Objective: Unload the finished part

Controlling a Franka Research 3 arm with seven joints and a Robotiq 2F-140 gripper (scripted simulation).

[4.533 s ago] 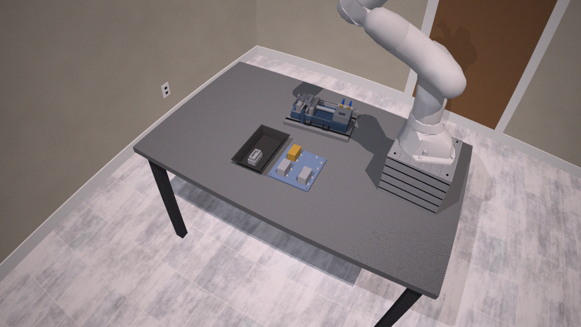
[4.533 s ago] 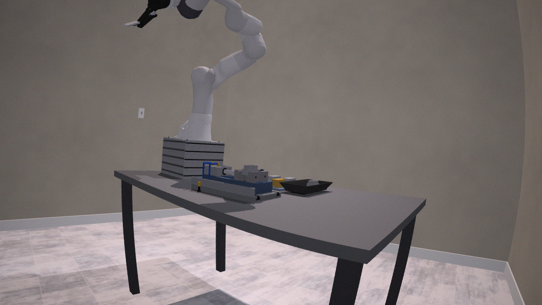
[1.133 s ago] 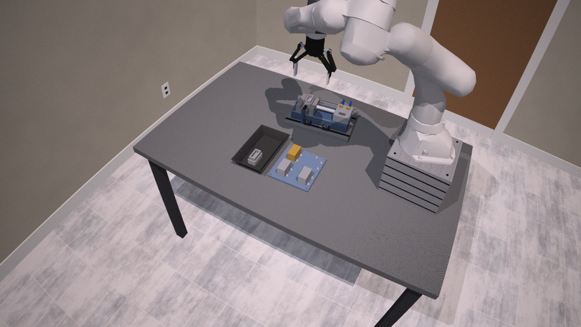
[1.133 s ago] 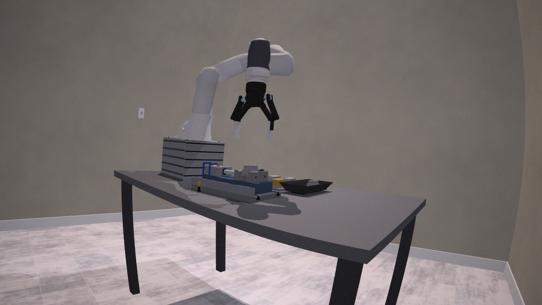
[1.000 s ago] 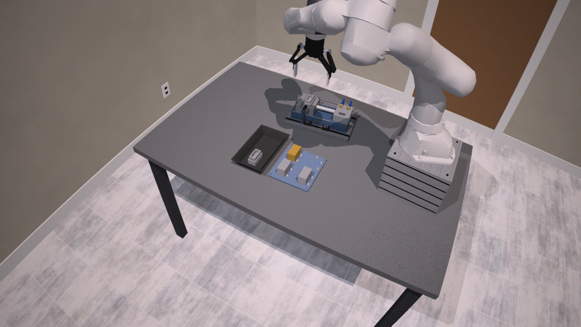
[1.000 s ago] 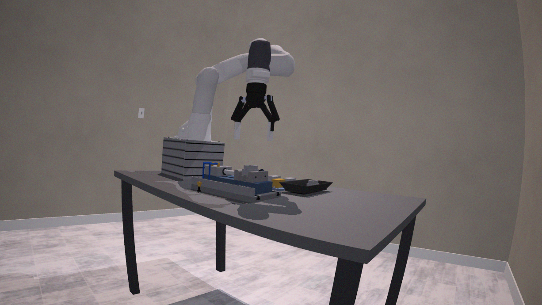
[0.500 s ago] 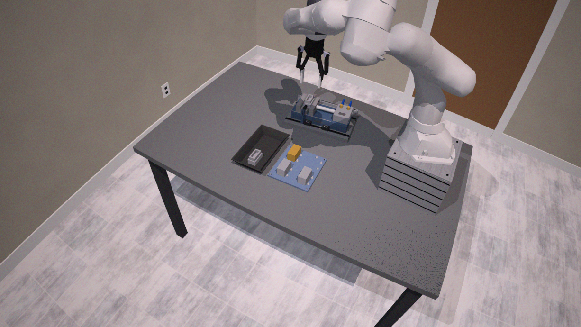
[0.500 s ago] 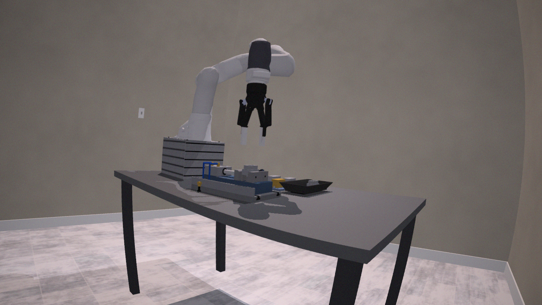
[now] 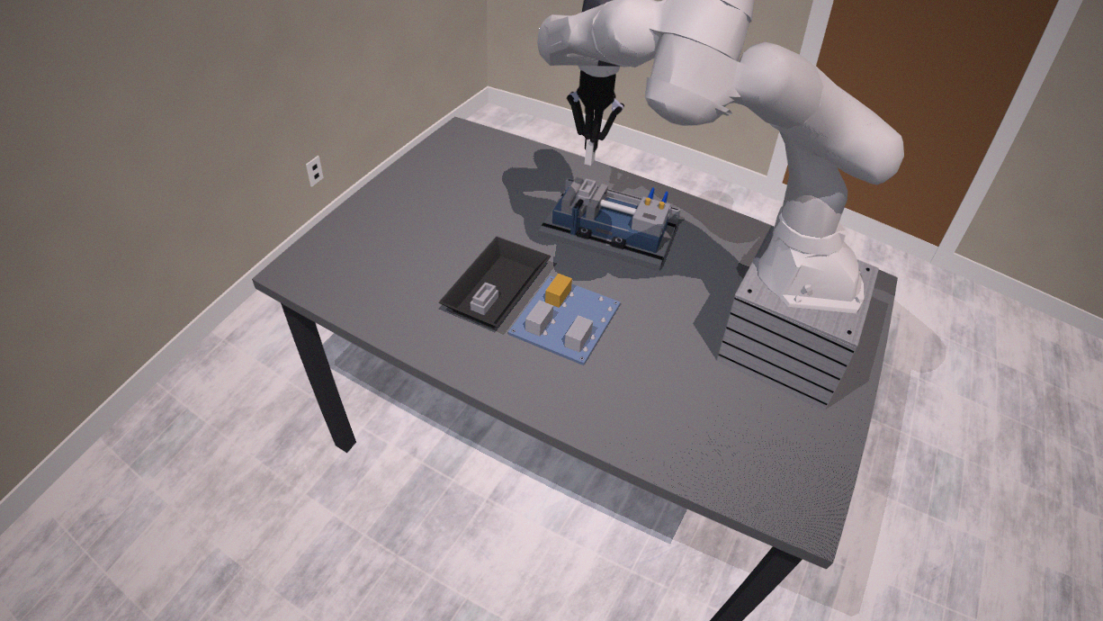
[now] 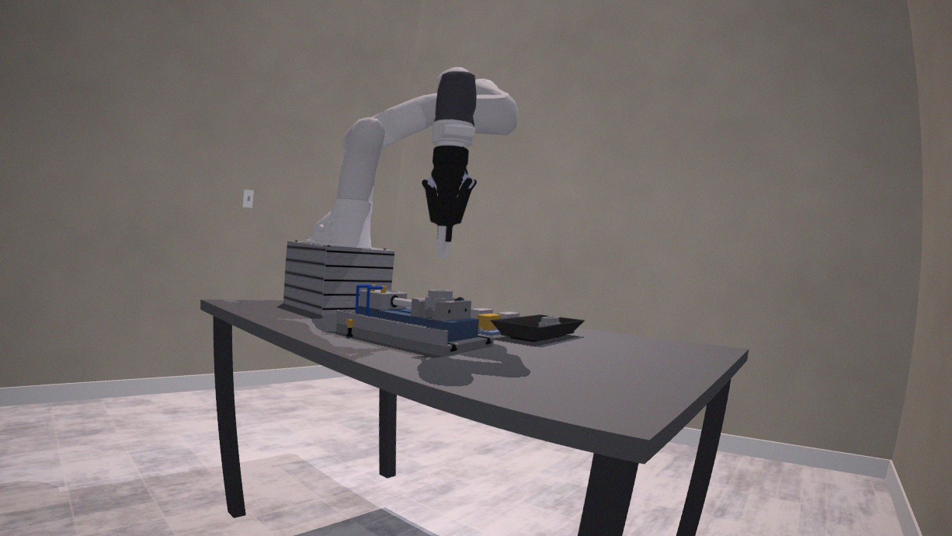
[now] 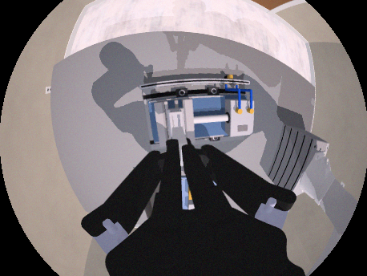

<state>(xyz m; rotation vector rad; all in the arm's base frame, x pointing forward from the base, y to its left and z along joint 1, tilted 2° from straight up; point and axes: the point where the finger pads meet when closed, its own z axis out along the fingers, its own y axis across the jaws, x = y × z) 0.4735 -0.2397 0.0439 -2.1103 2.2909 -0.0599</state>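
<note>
My hand is 18 cm above the blue vise, 7 cm past it and 1 cm to the right of it. From my hand the other things lie so: yellow block 27 cm to the left, 19 cm below, 1 cm behind; grey rail 18 cm below, 9 cm to the right, 7 cm behind; blue plate 32 cm to the left, 21 cm below, 5 cm behind.
</note>
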